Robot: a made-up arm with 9 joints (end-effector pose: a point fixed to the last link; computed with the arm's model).
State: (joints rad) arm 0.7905 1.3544 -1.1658 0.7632 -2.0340 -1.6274 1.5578 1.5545 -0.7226
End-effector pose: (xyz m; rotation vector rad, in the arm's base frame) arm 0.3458 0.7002 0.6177 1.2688 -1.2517 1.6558
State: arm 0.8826 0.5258 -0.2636 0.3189 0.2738 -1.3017 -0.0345 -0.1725 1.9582
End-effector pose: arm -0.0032 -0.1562 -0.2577 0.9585 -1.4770 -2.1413
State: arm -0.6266 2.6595 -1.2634 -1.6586 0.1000 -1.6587 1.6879 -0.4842 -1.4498
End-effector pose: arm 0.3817 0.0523 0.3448 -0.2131 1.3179 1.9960
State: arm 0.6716 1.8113 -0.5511 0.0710 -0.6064 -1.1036 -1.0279 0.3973 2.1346
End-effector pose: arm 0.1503 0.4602 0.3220 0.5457 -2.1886 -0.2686
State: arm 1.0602 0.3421 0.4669 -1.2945 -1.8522 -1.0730 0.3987 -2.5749 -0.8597
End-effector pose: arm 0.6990 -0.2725 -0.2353 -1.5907 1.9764 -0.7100
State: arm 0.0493 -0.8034 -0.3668 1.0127 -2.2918 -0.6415 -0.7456 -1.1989 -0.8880
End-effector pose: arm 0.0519 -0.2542 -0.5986 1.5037 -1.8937 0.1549
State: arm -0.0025 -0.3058 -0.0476 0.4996 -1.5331 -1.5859 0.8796 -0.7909 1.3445
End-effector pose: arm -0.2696 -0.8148 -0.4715 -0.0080 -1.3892 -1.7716
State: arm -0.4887 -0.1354 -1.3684 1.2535 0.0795 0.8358 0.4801 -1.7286 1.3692
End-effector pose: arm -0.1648 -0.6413 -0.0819 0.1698 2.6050 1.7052
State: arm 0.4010 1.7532 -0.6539 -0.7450 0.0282 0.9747 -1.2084 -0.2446 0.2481
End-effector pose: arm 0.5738 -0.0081 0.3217 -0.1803 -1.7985 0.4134
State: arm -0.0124 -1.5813 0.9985 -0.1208 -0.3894 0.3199 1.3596 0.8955 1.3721
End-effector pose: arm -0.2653 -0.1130 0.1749 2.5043 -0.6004 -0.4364
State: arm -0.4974 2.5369 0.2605 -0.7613 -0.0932 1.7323 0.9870 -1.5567 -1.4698
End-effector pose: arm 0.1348 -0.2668 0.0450 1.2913 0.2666 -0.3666
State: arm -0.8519 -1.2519 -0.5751 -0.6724 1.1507 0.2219 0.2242 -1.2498 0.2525
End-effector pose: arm -0.9130 -0.6854 0.1247 0.9542 0.1633 -1.0736
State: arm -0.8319 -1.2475 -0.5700 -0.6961 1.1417 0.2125 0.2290 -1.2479 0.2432
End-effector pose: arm -0.9178 -0.6662 0.1262 0.9660 0.1614 -1.1023
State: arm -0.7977 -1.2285 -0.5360 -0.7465 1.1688 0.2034 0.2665 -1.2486 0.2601
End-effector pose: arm -0.9401 -0.6485 0.1388 0.9167 0.2047 -1.1571
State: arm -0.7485 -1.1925 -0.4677 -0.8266 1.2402 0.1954 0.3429 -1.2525 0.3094
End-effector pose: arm -0.9807 -0.6384 0.1734 0.7868 0.3146 -1.2269
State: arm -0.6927 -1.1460 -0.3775 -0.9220 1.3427 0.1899 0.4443 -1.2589 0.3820
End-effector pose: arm -1.0245 -0.6460 0.2362 0.5943 0.4821 -1.2734
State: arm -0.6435 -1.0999 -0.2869 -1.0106 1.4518 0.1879 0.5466 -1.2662 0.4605
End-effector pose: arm -1.0516 -0.6756 0.3141 0.3855 0.6616 -1.2698
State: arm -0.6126 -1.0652 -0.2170 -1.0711 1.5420 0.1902 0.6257 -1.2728 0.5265
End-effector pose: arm -1.0577 -0.7152 0.3787 0.2170 0.7980 -1.2298
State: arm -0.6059 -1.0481 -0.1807 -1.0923 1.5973 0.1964 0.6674 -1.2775 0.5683
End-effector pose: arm -1.0559 -0.7460 0.4103 0.1229 0.8632 -1.1914
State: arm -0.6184 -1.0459 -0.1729 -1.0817 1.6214 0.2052 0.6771 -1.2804 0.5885
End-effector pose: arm -1.0566 -0.7623 0.4132 0.0933 0.8715 -1.1724
